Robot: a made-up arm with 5 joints. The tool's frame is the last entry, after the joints.
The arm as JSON. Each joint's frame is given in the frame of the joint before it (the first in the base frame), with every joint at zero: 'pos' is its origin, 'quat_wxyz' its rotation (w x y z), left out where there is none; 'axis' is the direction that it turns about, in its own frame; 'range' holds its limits. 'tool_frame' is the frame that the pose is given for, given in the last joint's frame.
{
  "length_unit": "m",
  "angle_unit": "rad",
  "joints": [
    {
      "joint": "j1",
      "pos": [
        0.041,
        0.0,
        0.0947
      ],
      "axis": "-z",
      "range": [
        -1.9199,
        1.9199
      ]
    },
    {
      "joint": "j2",
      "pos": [
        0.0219,
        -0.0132,
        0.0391
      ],
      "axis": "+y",
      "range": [
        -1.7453,
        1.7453
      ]
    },
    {
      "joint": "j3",
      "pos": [
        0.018,
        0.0,
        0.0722
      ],
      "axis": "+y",
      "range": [
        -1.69,
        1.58
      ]
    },
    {
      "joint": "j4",
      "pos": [
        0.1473,
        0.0,
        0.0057
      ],
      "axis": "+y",
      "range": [
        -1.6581,
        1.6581
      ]
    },
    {
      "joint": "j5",
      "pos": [
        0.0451,
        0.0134,
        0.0
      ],
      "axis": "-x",
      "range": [
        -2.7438,
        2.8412
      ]
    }
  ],
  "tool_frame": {
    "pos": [
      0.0,
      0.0,
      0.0
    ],
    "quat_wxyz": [
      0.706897,
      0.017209,
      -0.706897,
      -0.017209
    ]
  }
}
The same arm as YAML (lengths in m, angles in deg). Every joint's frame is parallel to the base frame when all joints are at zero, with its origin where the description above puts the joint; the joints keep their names.
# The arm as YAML. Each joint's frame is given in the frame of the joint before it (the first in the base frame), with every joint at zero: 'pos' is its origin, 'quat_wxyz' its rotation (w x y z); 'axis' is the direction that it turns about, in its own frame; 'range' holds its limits. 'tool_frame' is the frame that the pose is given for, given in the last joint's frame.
length_unit: m
angle_unit: deg
joints:
  - joint: j1
    pos: [0.041, 0.0, 0.0947]
    quat_wxyz: [1.0, 0.0, 0.0, 0.0]
    axis: [0.0, 0.0, -1.0]
    range: [-110.0, 110.0]
  - joint: j2
    pos: [0.0219, -0.0132, 0.0391]
    quat_wxyz: [1.0, 0.0, 0.0, 0.0]
    axis: [0.0, 1.0, 0.0]
    range: [-100.0, 100.0]
  - joint: j3
    pos: [0.018, 0.0, 0.0722]
    quat_wxyz: [1.0, 0.0, 0.0, 0.0]
    axis: [0.0, 1.0, 0.0]
    range: [-96.83, 90.53]
  - joint: j4
    pos: [0.1473, 0.0, 0.0057]
    quat_wxyz: [1.0, 0.0, 0.0, 0.0]
    axis: [0.0, 1.0, 0.0]
    range: [-95.0, 95.0]
  - joint: j5
    pos: [0.0451, 0.0134, 0.0]
    quat_wxyz: [1.0, 0.0, 0.0, 0.0]
    axis: [-1.0, 0.0, 0.0]
    range: [-157.21, 162.79]
tool_frame:
  pos: [0.0, 0.0, 0.0]
  quat_wxyz: [0.706897, 0.017209, -0.706897, -0.017209]

